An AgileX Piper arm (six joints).
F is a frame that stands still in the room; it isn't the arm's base.
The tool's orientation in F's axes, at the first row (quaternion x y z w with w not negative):
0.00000, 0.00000, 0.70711, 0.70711
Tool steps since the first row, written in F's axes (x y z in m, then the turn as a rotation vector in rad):
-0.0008, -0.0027, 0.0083, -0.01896, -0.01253, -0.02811
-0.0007, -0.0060, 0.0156, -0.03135, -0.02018, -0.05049
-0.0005, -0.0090, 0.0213, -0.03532, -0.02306, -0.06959
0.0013, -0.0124, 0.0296, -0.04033, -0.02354, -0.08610
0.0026, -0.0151, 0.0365, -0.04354, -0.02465, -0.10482
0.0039, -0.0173, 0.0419, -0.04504, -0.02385, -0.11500
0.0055, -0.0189, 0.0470, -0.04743, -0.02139, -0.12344
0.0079, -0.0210, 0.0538, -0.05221, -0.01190, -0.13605
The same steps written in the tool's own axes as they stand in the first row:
-0.0027, 0.0008, 0.0083, -0.01253, 0.01896, -0.02811
-0.0060, 0.0007, 0.0156, -0.02018, 0.03135, -0.05049
-0.0090, 0.0005, 0.0213, -0.02306, 0.03532, -0.06959
-0.0124, -0.0013, 0.0296, -0.02354, 0.04033, -0.08610
-0.0151, -0.0026, 0.0365, -0.02465, 0.04354, -0.10482
-0.0173, -0.0039, 0.0419, -0.02385, 0.04504, -0.11500
-0.0189, -0.0055, 0.0470, -0.02139, 0.04743, -0.12344
-0.0210, -0.0079, 0.0538, -0.01190, 0.05221, -0.13605

